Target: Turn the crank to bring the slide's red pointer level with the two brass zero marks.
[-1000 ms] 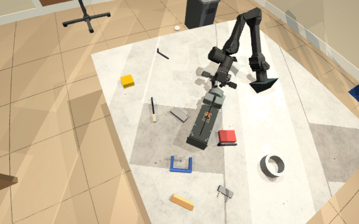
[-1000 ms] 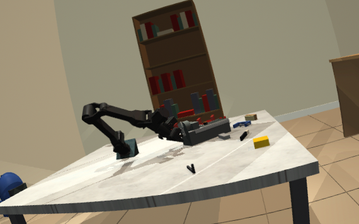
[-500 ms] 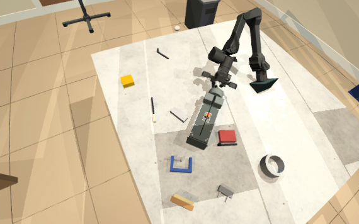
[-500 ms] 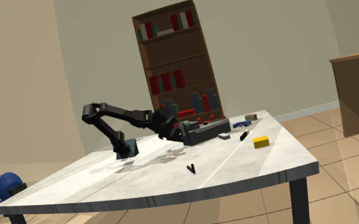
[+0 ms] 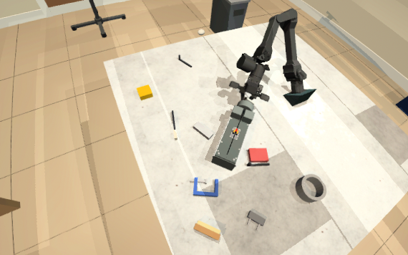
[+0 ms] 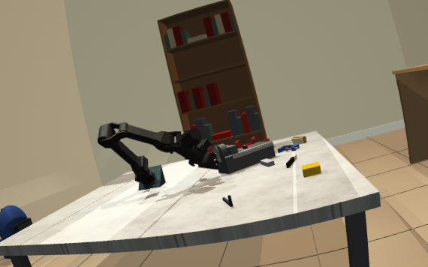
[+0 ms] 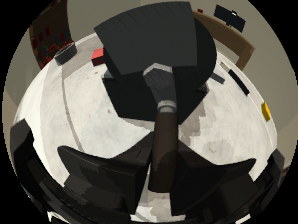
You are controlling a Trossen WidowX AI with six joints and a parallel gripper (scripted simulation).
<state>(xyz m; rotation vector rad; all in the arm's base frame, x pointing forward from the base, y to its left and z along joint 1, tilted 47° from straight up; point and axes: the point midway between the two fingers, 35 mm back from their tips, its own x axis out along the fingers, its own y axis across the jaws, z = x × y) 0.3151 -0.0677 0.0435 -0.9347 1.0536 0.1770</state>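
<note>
The crank handle lies 2 cm behind my gripper tip, 1 cm to the right of it and 3 cm above it. The rest, counted from my gripper tip: grey block (21 cm ahead, 2 cm below); red pointer (12 cm ahead, 10 cm to the left, 5 cm above); red block (8 cm ahead, 21 cm to the left, 2 cm below).
</note>
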